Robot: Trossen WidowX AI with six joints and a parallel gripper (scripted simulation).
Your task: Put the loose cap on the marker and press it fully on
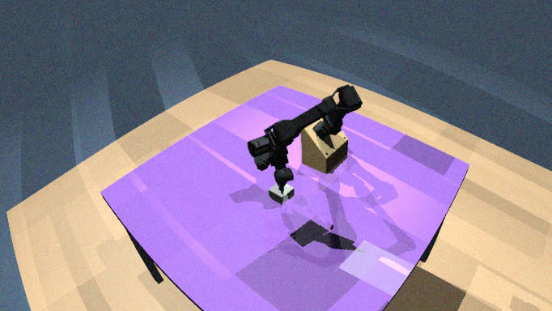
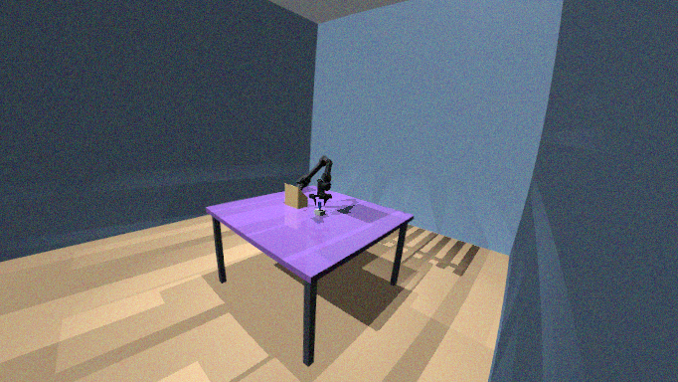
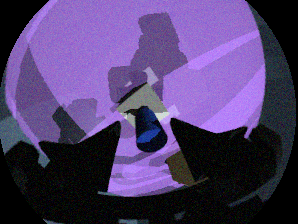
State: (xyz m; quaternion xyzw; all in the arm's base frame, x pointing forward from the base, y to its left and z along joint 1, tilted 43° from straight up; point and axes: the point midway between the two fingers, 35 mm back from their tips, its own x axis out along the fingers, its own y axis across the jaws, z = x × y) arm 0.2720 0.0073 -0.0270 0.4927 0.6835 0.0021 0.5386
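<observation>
My gripper tip is now 10 mm below the blue marker cap. The rest, counted from my gripper tip: holder block 50 mm below.
</observation>
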